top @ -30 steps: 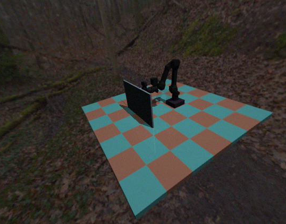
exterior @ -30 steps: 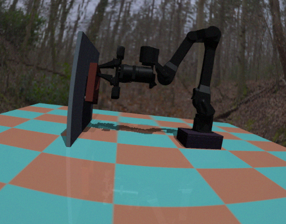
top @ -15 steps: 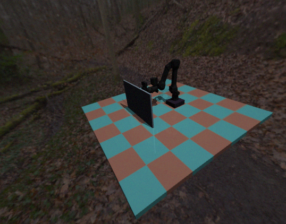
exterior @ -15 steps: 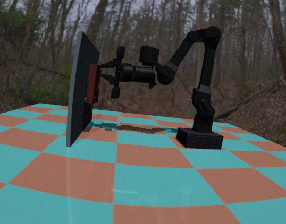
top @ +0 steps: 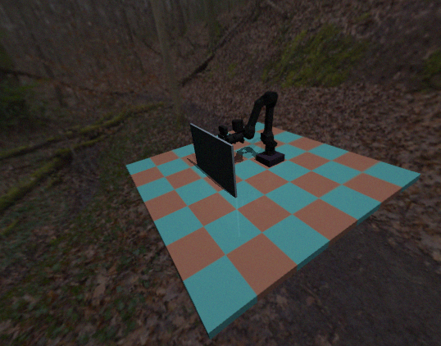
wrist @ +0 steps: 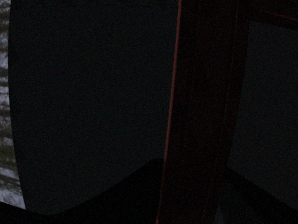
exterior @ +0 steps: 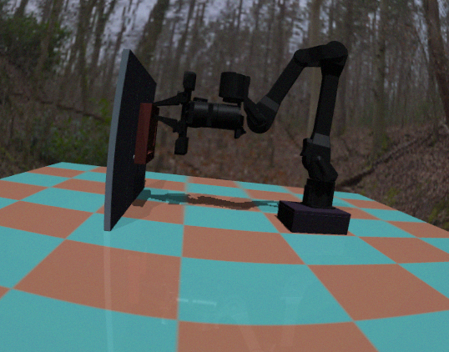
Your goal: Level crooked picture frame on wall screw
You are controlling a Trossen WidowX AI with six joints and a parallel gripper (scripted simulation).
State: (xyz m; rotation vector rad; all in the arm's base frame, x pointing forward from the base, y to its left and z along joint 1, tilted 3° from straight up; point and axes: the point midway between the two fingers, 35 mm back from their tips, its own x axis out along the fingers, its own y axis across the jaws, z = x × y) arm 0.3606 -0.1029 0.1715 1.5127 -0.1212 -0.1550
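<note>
My gripper tip is 50 mm above the dark red picture frame. The rest, counted from my gripper tip: grey wall panel (20 mm ahead, 10 mm to the left, 60 mm below).
</note>
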